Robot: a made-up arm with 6 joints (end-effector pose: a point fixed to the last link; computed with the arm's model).
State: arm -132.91 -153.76 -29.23 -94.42 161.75 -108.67
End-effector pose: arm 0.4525 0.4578 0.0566 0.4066 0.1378 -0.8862 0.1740
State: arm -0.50 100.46 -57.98 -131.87 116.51 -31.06
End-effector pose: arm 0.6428 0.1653 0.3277 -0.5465 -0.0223 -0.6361 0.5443
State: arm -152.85 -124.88 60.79 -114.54 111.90 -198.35
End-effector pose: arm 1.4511 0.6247 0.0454 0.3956 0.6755 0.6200 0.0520
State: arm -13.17 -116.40 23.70 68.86 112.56 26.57
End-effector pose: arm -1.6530 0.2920 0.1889 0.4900 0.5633 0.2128 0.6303
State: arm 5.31 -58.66 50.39 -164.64 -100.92 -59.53
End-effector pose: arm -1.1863 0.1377 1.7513 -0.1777 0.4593 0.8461 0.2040
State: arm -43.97 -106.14 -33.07 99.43 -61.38 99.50
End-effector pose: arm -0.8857 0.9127 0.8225 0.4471 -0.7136 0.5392 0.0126
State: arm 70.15 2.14 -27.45 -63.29 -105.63 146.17
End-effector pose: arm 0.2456 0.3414 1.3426 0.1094 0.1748 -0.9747 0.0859
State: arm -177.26 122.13 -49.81 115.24 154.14 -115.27
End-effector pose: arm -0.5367 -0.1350 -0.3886 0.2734 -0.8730 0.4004 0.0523
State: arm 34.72 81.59 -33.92 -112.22 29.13 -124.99
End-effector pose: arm 0.5822 0.5212 0.3677 0.6120 -0.3590 -0.6824 0.1758
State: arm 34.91 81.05 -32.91 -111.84 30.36 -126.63
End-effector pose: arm 0.5882 0.5266 0.3675 0.6257 -0.3659 -0.6678 0.1690
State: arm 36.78 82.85 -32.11 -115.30 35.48 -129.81
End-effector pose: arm 0.5655 0.5593 0.3341 0.6279 -0.4179 -0.6292 0.1874
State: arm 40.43 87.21 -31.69 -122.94 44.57 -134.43
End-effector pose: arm 0.5069 0.6147 0.2635 0.6136 -0.5092 -0.5549 0.2373
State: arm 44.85 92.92 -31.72 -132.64 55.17 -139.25
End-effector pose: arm 0.4246 0.6670 0.1722 0.5836 -0.6017 -0.4497 0.3084
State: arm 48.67 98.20 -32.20 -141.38 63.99 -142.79
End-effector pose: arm 0.3454 0.6956 0.0885 0.5464 -0.6634 -0.3460 0.3763
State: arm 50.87 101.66 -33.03 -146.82 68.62 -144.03
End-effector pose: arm 0.2943 0.7013 0.0374 0.5144 -0.6907 -0.2846 0.4211
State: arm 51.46 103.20 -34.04 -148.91 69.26 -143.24
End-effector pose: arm 0.2744 0.6964 0.0208 0.4931 -0.6978 -0.2731 0.4420
